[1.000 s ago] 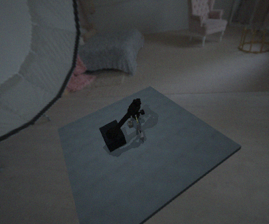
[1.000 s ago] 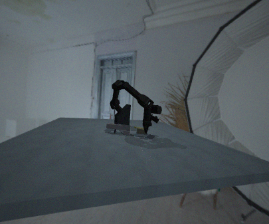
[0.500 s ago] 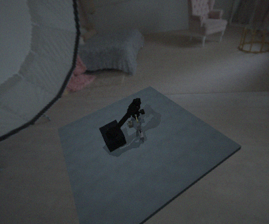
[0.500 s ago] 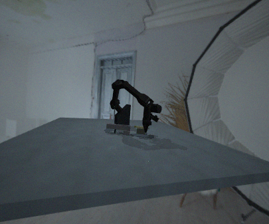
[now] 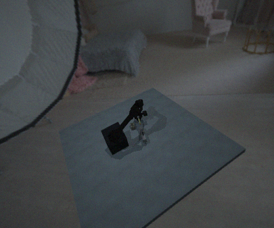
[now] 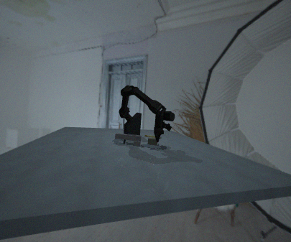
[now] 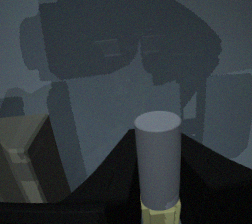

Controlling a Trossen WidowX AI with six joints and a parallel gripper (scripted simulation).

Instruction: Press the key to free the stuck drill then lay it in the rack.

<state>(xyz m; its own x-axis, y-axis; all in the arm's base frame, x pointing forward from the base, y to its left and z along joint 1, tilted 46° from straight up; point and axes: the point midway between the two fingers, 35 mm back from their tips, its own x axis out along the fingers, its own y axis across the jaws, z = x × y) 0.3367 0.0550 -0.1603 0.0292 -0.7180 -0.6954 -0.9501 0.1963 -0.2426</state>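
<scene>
Now: the drill 1 cm behind my gripper tip, 4 cm to the right of it and 3 cm above it. From my gripper tip the other things lie so: grey sleeve: 7 cm behind, 19 cm to the right, 1 cm above.
</scene>
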